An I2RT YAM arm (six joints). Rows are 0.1 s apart.
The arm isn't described. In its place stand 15 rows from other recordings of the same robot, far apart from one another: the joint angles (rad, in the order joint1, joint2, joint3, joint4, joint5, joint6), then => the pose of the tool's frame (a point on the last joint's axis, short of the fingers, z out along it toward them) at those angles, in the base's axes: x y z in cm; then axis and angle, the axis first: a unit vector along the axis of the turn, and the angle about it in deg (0 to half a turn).
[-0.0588, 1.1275, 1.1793, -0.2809, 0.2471, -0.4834] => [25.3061, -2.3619, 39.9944, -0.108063, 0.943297, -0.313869, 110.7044]
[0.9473, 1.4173, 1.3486, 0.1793, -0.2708, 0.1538] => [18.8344, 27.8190, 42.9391, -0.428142, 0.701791, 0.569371, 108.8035]
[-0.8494, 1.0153, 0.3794, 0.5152, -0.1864, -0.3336] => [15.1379, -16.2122, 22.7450, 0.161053, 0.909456, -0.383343, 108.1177]
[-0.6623, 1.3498, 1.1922, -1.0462, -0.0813, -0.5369] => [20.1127, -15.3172, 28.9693, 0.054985, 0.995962, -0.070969, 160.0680]
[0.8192, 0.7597, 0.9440, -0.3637, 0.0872, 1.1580] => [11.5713, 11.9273, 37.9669, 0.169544, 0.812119, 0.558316, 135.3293]
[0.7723, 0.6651, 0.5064, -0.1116, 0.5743, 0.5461] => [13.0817, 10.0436, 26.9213, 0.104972, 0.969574, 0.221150, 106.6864]
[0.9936, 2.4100, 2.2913, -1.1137, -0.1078, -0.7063] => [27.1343, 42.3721, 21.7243, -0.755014, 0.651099, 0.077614, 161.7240]
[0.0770, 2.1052, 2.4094, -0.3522, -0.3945, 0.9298] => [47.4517, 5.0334, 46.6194, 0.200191, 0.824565, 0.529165, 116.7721]
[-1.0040, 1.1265, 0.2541, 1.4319, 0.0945, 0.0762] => [10.6037, -17.2861, 26.0898, 0.446576, 0.618579, -0.646475, 79.0601]
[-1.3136, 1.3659, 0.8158, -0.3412, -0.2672, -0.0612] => [7.8937, -26.3163, 21.0775, 0.543049, 0.831168, -0.119403, 140.8595]
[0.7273, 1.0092, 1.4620, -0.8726, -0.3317, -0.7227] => [12.0608, 12.2870, 45.4210, -0.729852, 0.663251, 0.165575, 115.1134]
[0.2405, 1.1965, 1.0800, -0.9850, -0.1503, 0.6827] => [21.5483, 5.8335, 29.2946, 0.198729, 0.964971, 0.171284, 159.8360]
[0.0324, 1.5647, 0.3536, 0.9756, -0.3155, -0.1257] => [26.5156, 1.9647, 14.4133, -0.200938, 0.972189, 0.120302, 103.8721]
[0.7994, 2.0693, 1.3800, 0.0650, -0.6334, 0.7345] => [30.3323, 34.2164, 17.5827, -0.170534, 0.846844, 0.503760, 166.2745]
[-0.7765, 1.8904, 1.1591, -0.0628, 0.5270, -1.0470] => [27.1950, -29.2251, 17.0446, -0.022777, 0.899227, -0.436890, 176.1842]
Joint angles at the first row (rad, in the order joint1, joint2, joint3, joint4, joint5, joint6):
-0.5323, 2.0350, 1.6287, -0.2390, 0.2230, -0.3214
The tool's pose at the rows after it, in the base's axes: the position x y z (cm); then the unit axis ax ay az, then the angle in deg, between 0 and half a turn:
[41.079, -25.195, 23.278, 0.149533, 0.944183, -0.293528, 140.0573]
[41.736, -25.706, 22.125, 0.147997, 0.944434, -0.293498, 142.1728]
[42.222, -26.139, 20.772, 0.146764, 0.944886, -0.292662, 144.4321]
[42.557, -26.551, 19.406, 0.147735, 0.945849, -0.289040, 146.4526]
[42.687, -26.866, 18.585, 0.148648, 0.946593, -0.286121, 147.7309]
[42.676, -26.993, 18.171, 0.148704, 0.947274, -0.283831, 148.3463]
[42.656, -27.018, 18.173, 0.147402, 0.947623, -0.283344, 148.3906]
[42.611, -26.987, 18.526, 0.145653, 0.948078, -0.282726, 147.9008]
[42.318, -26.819, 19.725, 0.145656, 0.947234, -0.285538, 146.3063]
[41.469, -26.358, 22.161, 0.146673, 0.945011, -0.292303, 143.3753]
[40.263, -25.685, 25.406, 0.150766, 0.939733, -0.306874, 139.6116]
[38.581, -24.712, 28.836, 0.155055, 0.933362, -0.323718, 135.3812]
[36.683, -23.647, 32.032, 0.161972, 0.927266, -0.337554, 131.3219]
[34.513, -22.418, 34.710, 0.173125, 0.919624, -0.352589, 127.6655]
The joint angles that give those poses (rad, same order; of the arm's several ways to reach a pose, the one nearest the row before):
-0.5327, 2.0815, 1.6726, -0.2756, 0.2382, -0.3321
-0.5339, 2.1300, 1.7111, -0.2974, 0.2527, -0.3386
-0.5354, 2.1746, 1.7382, -0.3145, 0.2672, -0.3439
-0.5385, 2.2150, 1.7592, -0.3294, 0.2760, -0.3435
-0.5423, 2.2394, 1.7729, -0.3408, 0.2794, -0.3435
-0.5446, 2.2486, 1.7748, -0.3451, 0.2790, -0.3439
-0.5453, 2.2486, 1.7752, -0.3462, 0.2771, -0.3466
-0.5457, 2.2410, 1.7748, -0.3462, 0.2707, -0.3492
-0.5465, 2.2093, 1.7630, -0.3385, 0.2619, -0.3504
-0.5484, 2.1383, 1.7313, -0.3259, 0.2485, -0.3515
-0.5499, 2.0472, 1.6981, -0.3118, 0.2432, -0.3511
-0.5514, 1.9400, 1.6528, -0.2924, 0.2371, -0.3508
-0.5541, 1.8355, 1.6134, -0.2829, 0.2287, -0.3435
-0.5564, 1.7283, 1.5623, -0.2695, 0.2295, -0.3309

